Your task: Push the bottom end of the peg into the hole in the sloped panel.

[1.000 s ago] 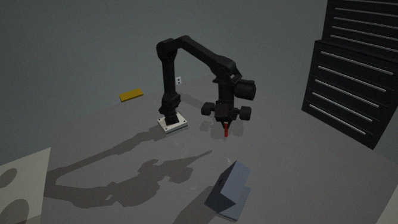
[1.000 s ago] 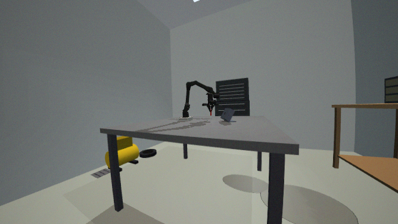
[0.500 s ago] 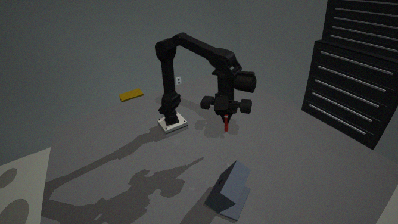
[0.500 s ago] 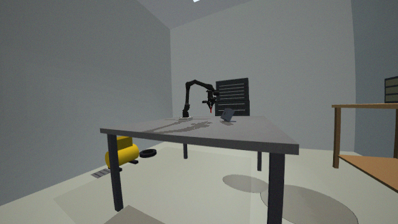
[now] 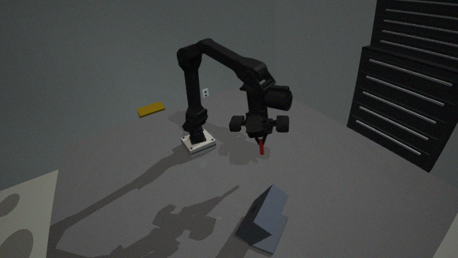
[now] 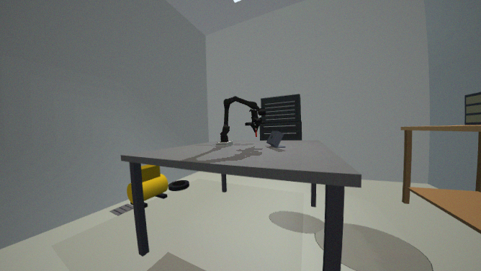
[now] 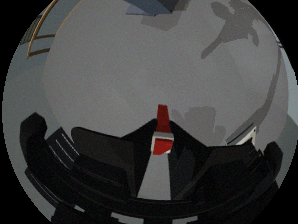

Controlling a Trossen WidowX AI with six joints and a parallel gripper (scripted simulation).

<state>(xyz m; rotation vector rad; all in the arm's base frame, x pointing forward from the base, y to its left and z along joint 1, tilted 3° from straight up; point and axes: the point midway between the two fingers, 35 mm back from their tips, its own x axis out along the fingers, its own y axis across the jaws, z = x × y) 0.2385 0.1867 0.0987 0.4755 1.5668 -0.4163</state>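
The sloped panel is 230 mm ahead of my gripper tip, 100 mm to the right of it and 50 mm below it. Round my gripper tip: peg (10 mm above).
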